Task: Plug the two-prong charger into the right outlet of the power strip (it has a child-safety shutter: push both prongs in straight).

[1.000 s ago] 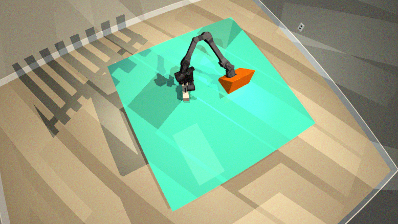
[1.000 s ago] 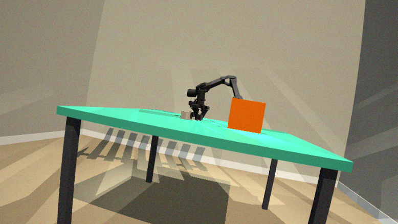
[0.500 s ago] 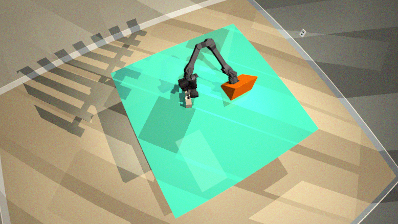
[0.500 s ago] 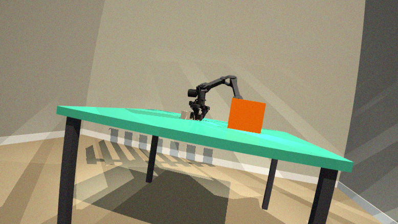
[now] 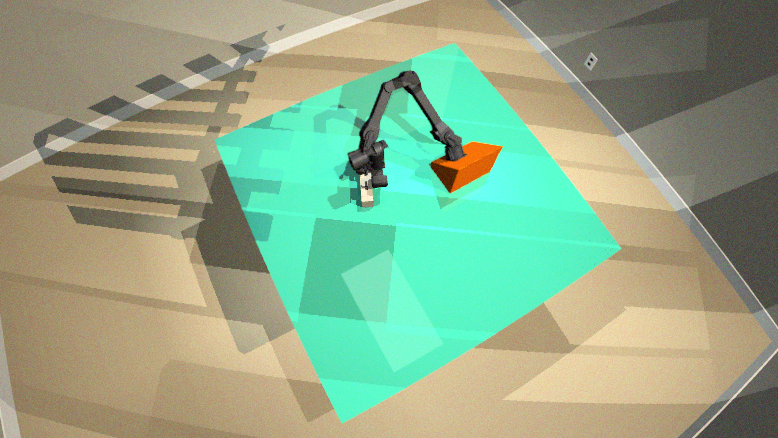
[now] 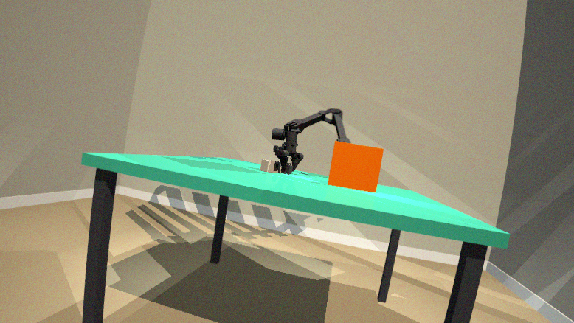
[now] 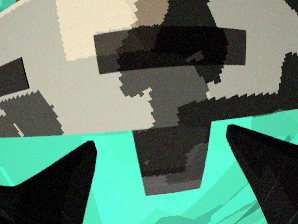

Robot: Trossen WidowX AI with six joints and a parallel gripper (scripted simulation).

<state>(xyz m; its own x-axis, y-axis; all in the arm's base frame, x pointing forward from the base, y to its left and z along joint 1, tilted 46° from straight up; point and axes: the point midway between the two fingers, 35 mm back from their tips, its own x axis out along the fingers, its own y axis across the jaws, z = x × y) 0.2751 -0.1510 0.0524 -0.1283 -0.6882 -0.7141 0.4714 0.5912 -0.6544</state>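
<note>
My gripper tip is now 20 mm short of the dark two-prong charger, 10 mm to the left of it and 10 mm below it.
</note>
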